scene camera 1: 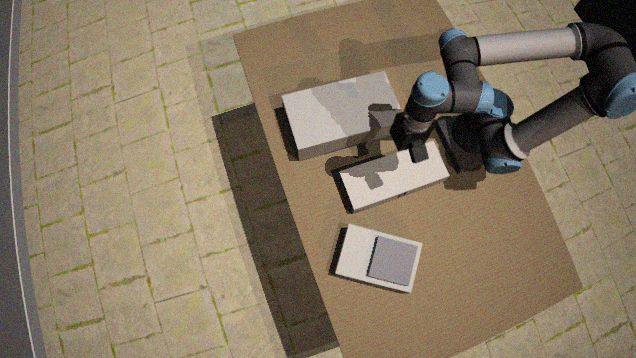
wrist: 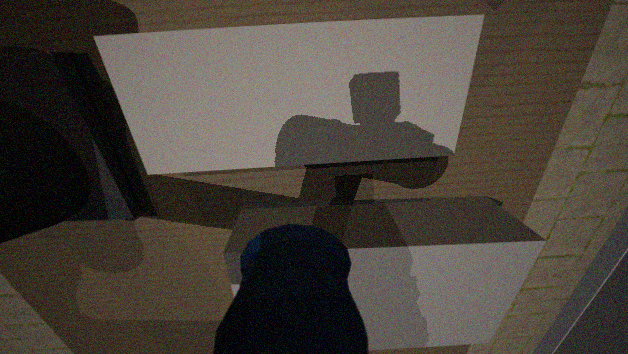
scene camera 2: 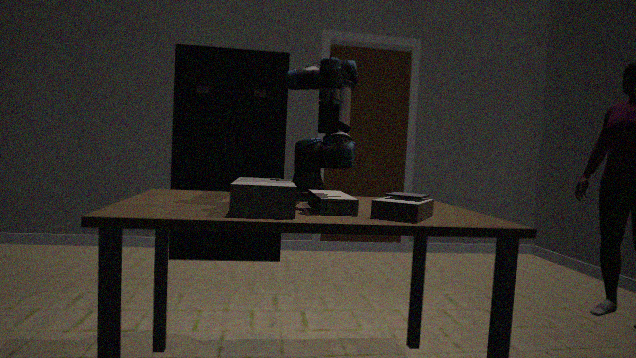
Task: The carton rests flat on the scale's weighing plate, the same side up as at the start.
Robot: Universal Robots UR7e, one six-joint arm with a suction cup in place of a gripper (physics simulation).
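Frame: origin at the arm's base, x ahead, y left, z up, level; centimetres.
Where they show: hand, its tool point: [wrist: 296, 268] [scene camera 2: 327, 145]; arm's base, origin of its link: [scene camera 1: 471, 134] [wrist: 20, 164] [scene camera 2: 307, 191].
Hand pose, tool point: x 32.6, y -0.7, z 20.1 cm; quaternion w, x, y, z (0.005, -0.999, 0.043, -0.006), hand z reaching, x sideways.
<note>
Each offset is from my tool point to the top centre of the thing.
The carton @[dx +0.1, dy +2.5, dz -17.9 cm] [scene camera 1: 400, 182] [scene camera 2: 337, 206] [wrist: 215, 90], a long, low white box, lies flat on the table, apart from the scale. Small dark marks show on its side facing the scale. The scale @[dx +17.0, dy +24.1, dz -15.9 cm] [scene camera 1: 350, 255] [scene camera 2: 400, 209] has a white body and a raised grey weighing plate @[dx +14.1, dy +26.7, dz -15.9 cm] [scene camera 1: 395, 260] [scene camera 2: 407, 195] with nothing on it; it does not show in the wrist view. My suction gripper [scene camera 1: 411, 135] [scene camera 2: 330, 120] [wrist: 296, 245] hangs high above the table near the carton's robot-side end, touching nothing. Its blue cup is open and empty; the cup is hidden in the first scene view.
A larger, taller white box @[dx +6.1, dy -23.2, dz -13.6 cm] [scene camera 1: 320, 120] [scene camera 2: 262, 200] [wrist: 465, 290] stands beside the carton, on the side away from the scale. The arm's dark base [scene camera 1: 460, 145] is close to the carton's end. The wooden table [scene camera 1: 480, 250] [scene camera 2: 300, 225] bears them. A person [scene camera 2: 620, 200] stands at the right.
</note>
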